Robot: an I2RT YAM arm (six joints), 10 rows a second.
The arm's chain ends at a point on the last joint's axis. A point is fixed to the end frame.
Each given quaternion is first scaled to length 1.
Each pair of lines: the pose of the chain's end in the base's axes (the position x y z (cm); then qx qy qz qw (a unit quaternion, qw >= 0)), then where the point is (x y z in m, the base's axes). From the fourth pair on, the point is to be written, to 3 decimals.
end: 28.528 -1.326 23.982 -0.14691 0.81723 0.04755 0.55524
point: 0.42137 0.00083 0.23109
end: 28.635 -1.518 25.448 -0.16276 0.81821 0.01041 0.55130
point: 0.42267 -0.00388 0.24541
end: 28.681 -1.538 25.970 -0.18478 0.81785 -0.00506 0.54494
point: 0.42285 -0.00196 0.24937
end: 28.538 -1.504 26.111 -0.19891 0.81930 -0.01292 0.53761
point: 0.421 0.000 0.249
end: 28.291 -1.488 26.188 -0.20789 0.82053 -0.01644 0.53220
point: 0.418 0.001 0.248
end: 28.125 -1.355 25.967 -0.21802 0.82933 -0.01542 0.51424
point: 0.416 0.004 0.240
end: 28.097 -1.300 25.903 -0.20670 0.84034 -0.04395 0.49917
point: 0.416 -0.003 0.236
